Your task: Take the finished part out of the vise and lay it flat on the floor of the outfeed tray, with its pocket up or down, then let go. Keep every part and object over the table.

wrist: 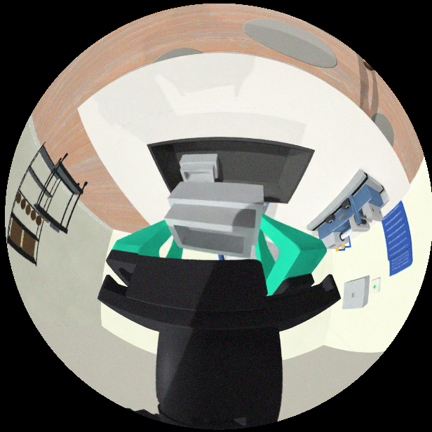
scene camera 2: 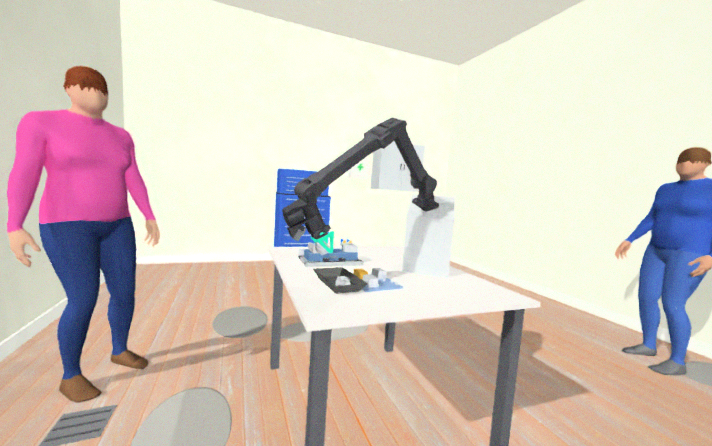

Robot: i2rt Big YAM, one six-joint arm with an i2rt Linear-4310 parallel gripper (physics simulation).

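Where they show: gripper, between the fingertips: (scene camera 2: 329, 251); arm's base, origin of its link: (scene camera 2: 425, 204).
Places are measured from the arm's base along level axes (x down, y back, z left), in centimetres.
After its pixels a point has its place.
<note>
My gripper (scene camera 2: 326, 245) @[x 19.2, y -56.6, z 19.2 cm] (wrist: 218, 215) has green fingers shut on the finished part (wrist: 215, 212), a light grey block with a rectangular pocket. It is held above the table, and its lower edge overlaps the near side of the tray in the wrist view. In the scene view the part is hard to tell from the vise behind it. The black outfeed tray (scene camera 2: 328, 274) @[x 31.6, y -52.5, z 8.5 cm] (wrist: 270, 170) lies on the table, in front of the vise in the scene view. A smaller-looking grey part (scene camera 2: 342, 281) @[x 29.2, y -53.0, z 26.2 cm] (wrist: 199, 167) lies in it. The blue vise (scene camera 2: 331, 255) @[x 28.7, y -43.8, z -13.9 cm] (wrist: 370, 195) stands beyond the tray.
Beside the tray, a yellow block (scene camera 2: 360, 273) @[x 29.5, y -41.2, z 16.4 cm] and grey blocks (scene camera 2: 378, 273) @[x 29.9, y -32.6, z 16.1 cm] are at a blue mat (scene camera 2: 391, 285) @[x 32.6, y -30.8, z 24.6 cm]. A white pedestal (scene camera 2: 428, 236) @[x 14.8, y -4.1, z 10.5 cm] carries the arm. A blue cabinet (scene camera 2: 302, 210) (wrist: 398, 240) stands behind the table (scene camera 2: 420, 302) @[x 33.5, y -28.6, z 41.9 cm]. Two people stand apart from the table.
</note>
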